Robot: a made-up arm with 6 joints. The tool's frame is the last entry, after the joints. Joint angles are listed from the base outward.
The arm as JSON. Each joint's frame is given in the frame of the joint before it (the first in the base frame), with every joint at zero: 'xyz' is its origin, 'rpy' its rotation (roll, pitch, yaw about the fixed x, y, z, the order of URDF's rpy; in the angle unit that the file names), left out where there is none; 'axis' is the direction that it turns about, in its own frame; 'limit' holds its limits. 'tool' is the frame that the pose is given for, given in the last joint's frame.
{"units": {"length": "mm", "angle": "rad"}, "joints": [
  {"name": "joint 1", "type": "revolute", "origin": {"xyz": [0.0, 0.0, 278.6], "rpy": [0.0, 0.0, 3.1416]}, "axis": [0.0, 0.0, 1.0], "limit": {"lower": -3.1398, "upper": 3.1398}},
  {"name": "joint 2", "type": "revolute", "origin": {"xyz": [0.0, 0.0, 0.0], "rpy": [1.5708, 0.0, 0.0]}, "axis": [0.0, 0.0, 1.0], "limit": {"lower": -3.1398, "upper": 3.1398}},
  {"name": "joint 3", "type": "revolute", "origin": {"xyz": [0.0, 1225.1, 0.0], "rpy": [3.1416, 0.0, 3.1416]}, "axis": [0.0, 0.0, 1.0], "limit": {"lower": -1.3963, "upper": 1.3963}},
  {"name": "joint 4", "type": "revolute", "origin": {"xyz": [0.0, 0.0, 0.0], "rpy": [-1.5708, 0.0, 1.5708]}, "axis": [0.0, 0.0, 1.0], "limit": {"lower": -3.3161, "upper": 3.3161}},
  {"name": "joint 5", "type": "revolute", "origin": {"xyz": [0.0, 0.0, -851.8], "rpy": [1.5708, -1.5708, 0.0]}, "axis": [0.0, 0.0, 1.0], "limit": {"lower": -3.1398, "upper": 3.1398}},
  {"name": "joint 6", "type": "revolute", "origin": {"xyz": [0.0, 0.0, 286.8], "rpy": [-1.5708, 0.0, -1.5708]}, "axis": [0.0, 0.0, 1.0], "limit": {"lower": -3.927, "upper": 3.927}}
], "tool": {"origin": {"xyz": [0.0, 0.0, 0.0], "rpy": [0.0, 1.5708, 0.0]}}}
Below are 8 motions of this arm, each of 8 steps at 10 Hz.
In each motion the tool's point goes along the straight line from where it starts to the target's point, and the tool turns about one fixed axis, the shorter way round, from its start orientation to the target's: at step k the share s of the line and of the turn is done. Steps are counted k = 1, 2, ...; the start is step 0. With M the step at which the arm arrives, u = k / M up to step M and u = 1 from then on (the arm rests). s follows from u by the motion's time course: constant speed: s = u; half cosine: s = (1 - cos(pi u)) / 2; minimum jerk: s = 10 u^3 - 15 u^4 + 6 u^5.
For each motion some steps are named. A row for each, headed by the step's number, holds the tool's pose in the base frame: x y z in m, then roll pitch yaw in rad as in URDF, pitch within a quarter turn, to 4 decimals.
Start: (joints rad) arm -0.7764 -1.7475 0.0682 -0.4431 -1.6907 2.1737
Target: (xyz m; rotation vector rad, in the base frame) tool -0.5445 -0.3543 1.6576 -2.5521 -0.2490 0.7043
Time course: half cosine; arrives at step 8
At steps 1, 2, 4, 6, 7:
1: -1.0829 0.6804 0.9475 -2.2956 -0.0848 -0.3063
2: -1.0223 0.5638 1.0275 -2.3420 -0.0344 -0.2283
4: -0.8244 0.1835 1.2885 -2.4648 0.1514 0.0107
6: -0.6265 -0.1968 1.5495 -2.5440 0.3604 0.2368
7: -0.5658 -0.3134 1.6295 -2.5590 0.4274 0.3062

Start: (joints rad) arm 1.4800 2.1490 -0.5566 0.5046 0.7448 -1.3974
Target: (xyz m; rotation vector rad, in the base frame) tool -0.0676 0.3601 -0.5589 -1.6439 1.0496 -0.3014
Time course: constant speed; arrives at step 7
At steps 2, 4, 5, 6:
2: 0.1795 0.3088 -0.7856 -2.2999 0.9053 -1.7444
4: 0.0807 0.3293 -0.6949 -2.0690 0.6974 -1.3382
5: 0.0312 0.3396 -0.6496 -2.0085 0.5756 -1.1831
6: -0.0182 0.3498 -0.6042 -1.9736 0.4480 -1.0468

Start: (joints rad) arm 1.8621 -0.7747 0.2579 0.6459 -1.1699 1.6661
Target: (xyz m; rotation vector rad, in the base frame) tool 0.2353 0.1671 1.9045 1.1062 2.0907 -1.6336
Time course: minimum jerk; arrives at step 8
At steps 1, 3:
1: 0.3803 -0.4685 1.9729 -1.9870 0.0502 1.2946
3: 0.3421 -0.3011 1.9548 -2.0747 0.2018 1.6197

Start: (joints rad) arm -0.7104 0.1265 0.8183 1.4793 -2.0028 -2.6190
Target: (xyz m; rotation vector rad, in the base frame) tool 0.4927 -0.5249 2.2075 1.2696 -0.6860 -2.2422
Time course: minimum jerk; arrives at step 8
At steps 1, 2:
1: 0.4598 -0.4312 2.2564 1.6585 0.3410 -2.5635
2: 0.4627 -0.4395 2.2521 1.5948 0.3624 -2.5244

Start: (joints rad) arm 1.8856 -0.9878 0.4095 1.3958 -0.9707 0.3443
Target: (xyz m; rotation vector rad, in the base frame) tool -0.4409 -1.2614 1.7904 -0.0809 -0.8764 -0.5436
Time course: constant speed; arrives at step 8
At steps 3, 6, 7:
3: 0.0876 -1.1491 1.8219 -0.3458 -0.7498 0.2001
6: -0.2295 -1.2165 1.8030 -0.0207 -0.8503 -0.3121
7: -0.3352 -1.2389 1.7967 0.1046 -0.8556 -0.4987

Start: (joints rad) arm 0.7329 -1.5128 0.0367 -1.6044 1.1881 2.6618
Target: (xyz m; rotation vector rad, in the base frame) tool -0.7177 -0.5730 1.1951 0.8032 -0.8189 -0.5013
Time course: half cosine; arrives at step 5
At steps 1, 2, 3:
1: -0.6917 -0.6040 1.1951 0.5151 -0.3904 -0.7977
2: -0.6989 -0.5954 1.1951 0.6685 -0.4120 -0.8055
3: -0.7078 -0.5848 1.1951 0.8604 -0.4368 -0.8200

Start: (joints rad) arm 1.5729 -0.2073 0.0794 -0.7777 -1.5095 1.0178
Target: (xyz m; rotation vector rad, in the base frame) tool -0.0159 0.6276 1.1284 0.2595 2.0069 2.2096
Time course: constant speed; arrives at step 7
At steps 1, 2, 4, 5, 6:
1: 0.1718 0.6230 1.4686 0.3476 0.6396 2.8891
2: 0.1405 0.6238 1.4119 0.5648 0.5363 2.9564
4: 0.0779 0.6253 1.2985 0.9464 0.3070 3.0068
5: 0.0467 0.6261 1.2418 1.1237 0.1900 2.9970
6: 0.0154 0.6268 1.1851 1.2995 0.0765 2.9668

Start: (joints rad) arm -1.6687 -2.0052 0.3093 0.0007 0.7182 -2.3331
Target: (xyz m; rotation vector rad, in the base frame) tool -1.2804 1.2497 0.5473 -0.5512 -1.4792 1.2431
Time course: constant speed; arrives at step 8
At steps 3, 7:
3: -0.5554 1.5362 0.4488 -1.0188 -0.2637 1.6126
7: -1.1354 1.3070 0.5276 -1.3467 -0.4141 1.8580

